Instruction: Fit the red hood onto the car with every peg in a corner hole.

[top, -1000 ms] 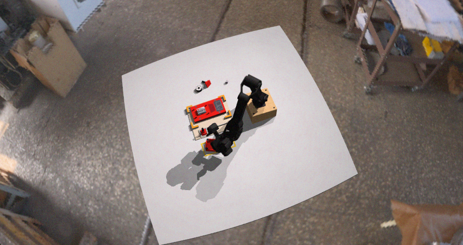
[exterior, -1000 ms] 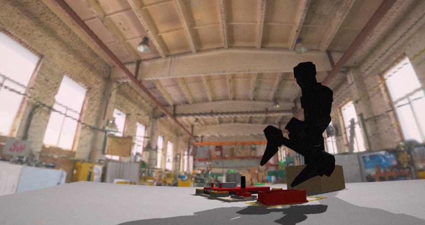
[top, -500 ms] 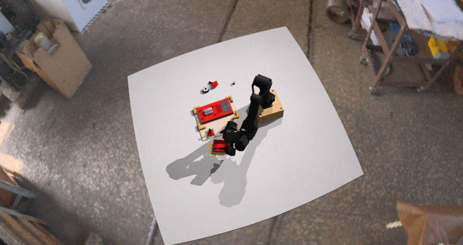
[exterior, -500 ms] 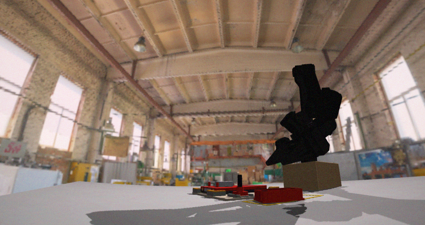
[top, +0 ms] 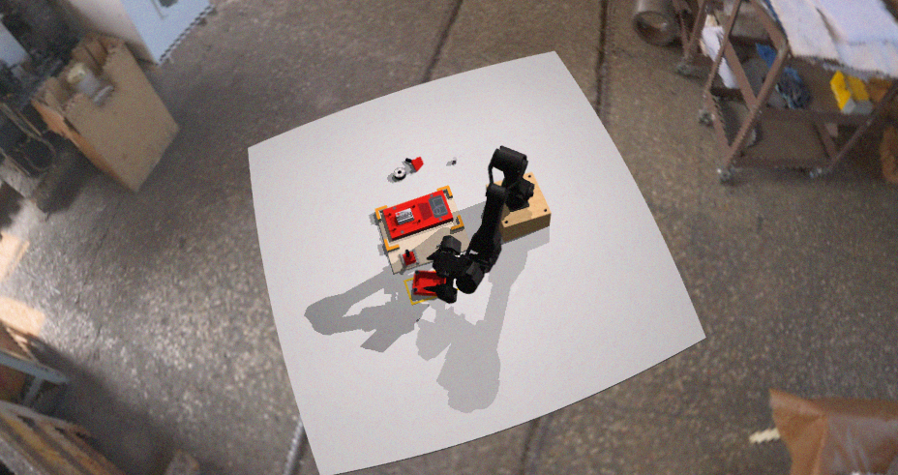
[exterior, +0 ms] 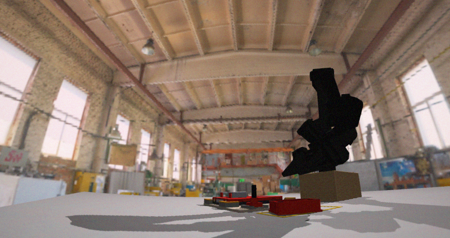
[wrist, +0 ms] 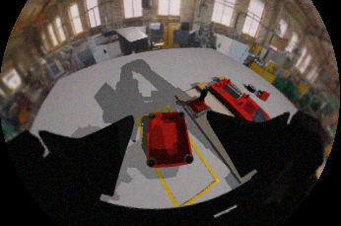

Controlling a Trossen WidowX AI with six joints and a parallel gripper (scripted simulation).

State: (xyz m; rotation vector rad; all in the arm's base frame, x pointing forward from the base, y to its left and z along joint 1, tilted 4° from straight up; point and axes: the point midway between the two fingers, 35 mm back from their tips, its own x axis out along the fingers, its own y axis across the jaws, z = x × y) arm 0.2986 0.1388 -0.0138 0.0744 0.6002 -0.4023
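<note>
The red hood is 7 cm below my gripper tip. Also, from my gripper tip: wheel: 3 cm behind, 40 cm to the right, 7 cm below; then grey engine block: 22 cm to the right, 6 cm below.
</note>
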